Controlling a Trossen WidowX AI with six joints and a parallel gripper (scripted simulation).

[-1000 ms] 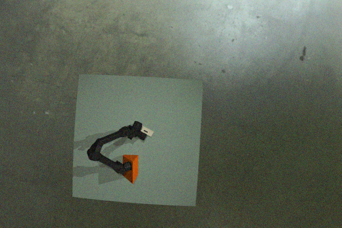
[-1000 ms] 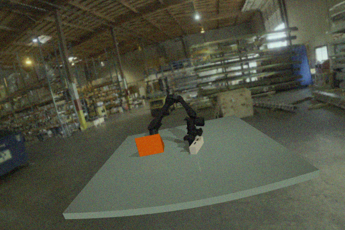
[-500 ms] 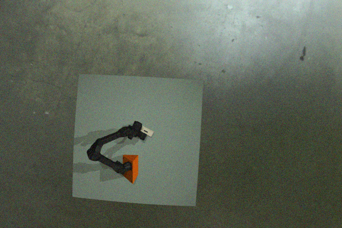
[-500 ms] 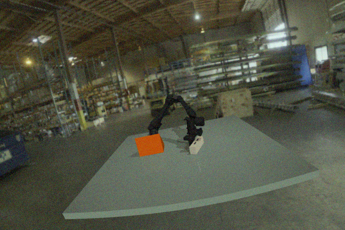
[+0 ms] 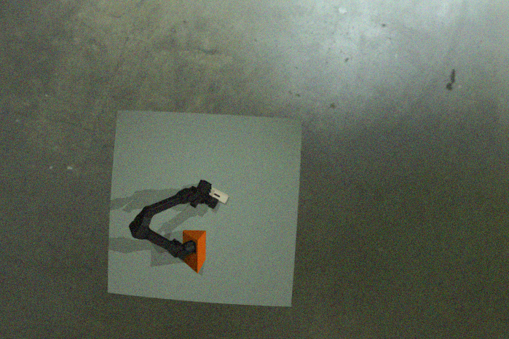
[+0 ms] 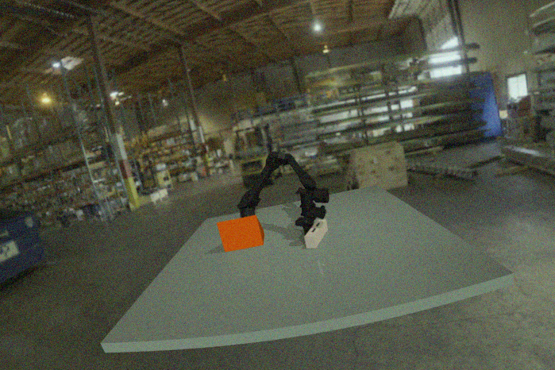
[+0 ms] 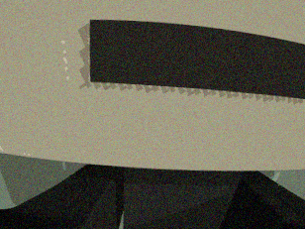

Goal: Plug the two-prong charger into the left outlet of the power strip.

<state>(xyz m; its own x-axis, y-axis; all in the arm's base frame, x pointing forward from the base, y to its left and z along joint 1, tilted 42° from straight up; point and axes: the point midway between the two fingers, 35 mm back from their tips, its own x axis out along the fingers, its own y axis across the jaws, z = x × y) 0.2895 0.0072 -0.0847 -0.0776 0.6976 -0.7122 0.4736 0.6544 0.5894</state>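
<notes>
My gripper tip is 2 cm short of the dark two-prong charger, 1 cm to the left of it and 1 cm below it.
</notes>
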